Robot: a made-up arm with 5 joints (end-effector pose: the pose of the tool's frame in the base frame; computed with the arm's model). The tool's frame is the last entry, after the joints.
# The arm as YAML. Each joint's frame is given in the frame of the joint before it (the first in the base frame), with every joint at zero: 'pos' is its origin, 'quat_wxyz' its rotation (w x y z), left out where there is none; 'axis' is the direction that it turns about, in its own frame. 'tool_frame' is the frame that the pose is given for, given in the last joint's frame.
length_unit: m
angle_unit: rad
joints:
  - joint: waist
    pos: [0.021, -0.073, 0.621]
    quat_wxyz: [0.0, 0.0, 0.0, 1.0]
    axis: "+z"
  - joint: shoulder
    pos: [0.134, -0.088, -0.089]
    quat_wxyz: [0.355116, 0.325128, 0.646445, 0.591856]
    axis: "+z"
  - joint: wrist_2
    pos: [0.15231, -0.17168, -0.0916]
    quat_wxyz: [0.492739, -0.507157, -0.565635, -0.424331]
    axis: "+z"
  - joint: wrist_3
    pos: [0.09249, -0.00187, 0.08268]
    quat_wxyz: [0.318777, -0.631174, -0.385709, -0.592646]
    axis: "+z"
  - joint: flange
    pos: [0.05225, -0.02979, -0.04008]
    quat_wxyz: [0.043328, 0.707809, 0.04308, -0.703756]
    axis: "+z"
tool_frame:
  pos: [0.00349, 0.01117, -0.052]
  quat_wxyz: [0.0, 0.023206, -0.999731, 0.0]
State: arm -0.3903 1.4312 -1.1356 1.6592 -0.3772
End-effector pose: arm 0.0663 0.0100 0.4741 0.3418 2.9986 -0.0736
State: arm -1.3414 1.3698 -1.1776 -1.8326 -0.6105
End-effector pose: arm 0.0174 -0.1228 0.6504 -0.4852 -0.2191 2.8311
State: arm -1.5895 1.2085 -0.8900 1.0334 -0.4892
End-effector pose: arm 0.1495 -0.0212 0.5142 1.9330 2.0232 1.1878
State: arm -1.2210 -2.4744 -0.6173 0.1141 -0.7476
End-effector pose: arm 0.1667 0.0694 0.4800 2.1204 1.6323 -1.1518
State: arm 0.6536 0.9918 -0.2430 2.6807 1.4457
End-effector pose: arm -0.0018 -0.1601 0.4739 2.4681 0.2011 0.5744
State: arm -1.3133 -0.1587 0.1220 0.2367 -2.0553
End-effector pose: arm 0.0311 -0.0253 0.5342 -0.0074 -0.2301 -0.7136
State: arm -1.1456 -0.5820 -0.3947 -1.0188 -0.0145
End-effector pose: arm 0.1053 -0.0599 0.3857 0.3037 1.9329 -2.1770
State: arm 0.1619 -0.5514 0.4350 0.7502 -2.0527
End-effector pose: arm -0.0603 -0.0993 0.4759 0.6505 -0.6025 0.8261
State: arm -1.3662 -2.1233 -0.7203 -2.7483 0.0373
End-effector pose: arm 0.2771 0.1739 0.5897 0.3478 1.6178 1.4306
